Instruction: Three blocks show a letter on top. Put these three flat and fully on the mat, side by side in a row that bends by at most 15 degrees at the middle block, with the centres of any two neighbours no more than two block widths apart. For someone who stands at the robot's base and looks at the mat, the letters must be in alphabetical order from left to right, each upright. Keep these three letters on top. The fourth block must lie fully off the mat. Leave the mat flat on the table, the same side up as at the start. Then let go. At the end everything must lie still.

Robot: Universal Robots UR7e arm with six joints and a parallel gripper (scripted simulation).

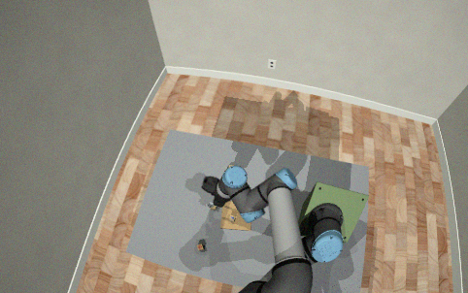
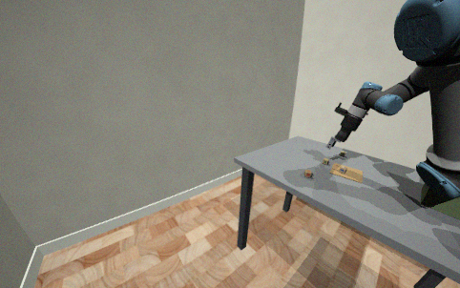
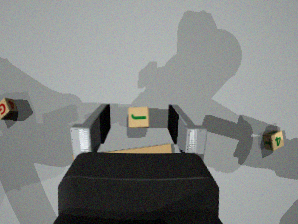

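The mat lies 11 cm below my hand and 11 cm behind it. Also, from my hand: block 10 cm below.
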